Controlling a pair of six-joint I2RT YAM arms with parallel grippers.
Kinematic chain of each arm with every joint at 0, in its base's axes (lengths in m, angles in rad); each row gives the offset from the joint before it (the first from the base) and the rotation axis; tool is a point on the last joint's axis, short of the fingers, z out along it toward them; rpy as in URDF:
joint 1: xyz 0 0 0.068 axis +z
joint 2: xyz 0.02 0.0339 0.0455 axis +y
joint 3: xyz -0.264 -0.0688 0 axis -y
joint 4: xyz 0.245 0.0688 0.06 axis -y
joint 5: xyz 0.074 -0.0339 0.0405 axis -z
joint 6: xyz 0.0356 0 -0.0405 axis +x
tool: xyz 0 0 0 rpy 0 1.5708 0
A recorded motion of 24 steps. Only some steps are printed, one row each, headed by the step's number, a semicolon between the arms.
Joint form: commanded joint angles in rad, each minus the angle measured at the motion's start. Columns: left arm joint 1, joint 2, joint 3, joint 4, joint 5, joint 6; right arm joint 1, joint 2, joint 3, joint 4, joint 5, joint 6.
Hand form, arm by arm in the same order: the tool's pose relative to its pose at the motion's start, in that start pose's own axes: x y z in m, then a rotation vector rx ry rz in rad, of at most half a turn. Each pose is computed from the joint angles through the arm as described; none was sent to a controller.
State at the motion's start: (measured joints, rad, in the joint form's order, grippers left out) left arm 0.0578 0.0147 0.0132 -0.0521 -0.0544 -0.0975; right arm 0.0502 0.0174 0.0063 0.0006 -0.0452 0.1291
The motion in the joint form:
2: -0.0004 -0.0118 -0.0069 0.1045 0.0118 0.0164; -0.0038 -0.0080 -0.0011 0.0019 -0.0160 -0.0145
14: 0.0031 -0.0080 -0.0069 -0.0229 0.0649 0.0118; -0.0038 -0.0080 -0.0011 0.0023 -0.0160 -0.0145
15: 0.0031 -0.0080 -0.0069 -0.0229 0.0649 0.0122; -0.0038 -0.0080 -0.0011 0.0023 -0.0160 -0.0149
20: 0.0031 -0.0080 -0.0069 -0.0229 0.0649 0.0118; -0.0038 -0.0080 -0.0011 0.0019 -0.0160 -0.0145
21: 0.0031 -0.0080 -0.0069 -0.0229 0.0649 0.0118; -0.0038 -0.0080 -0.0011 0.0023 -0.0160 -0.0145
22: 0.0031 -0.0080 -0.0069 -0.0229 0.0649 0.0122; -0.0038 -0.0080 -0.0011 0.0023 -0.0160 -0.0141
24: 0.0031 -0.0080 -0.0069 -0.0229 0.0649 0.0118; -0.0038 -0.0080 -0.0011 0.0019 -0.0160 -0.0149
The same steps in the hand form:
2: -0.0099 -0.0014 -0.0009 0.0219 -0.1078 0.0111; -0.0005 0.0002 -0.0004 -0.0132 -0.0072 -0.0149
14: 0.0044 -0.0015 -0.0001 0.0596 0.0274 0.0121; -0.0006 0.0002 -0.0004 -0.0132 -0.0076 -0.0150
15: 0.0044 -0.0015 -0.0001 0.0596 0.0274 0.0125; -0.0006 0.0002 -0.0004 -0.0132 -0.0076 -0.0154
20: 0.0044 -0.0015 -0.0001 0.0596 0.0274 0.0121; -0.0005 0.0002 -0.0004 -0.0132 -0.0072 -0.0149
21: 0.0044 -0.0015 -0.0001 0.0596 0.0274 0.0121; -0.0006 0.0002 -0.0004 -0.0132 -0.0076 -0.0150
22: 0.0044 -0.0015 -0.0001 0.0596 0.0274 0.0125; -0.0006 0.0002 -0.0004 -0.0132 -0.0076 -0.0146
24: 0.0044 -0.0015 -0.0001 0.0596 0.0274 0.0121; -0.0005 0.0002 -0.0004 -0.0132 -0.0072 -0.0153

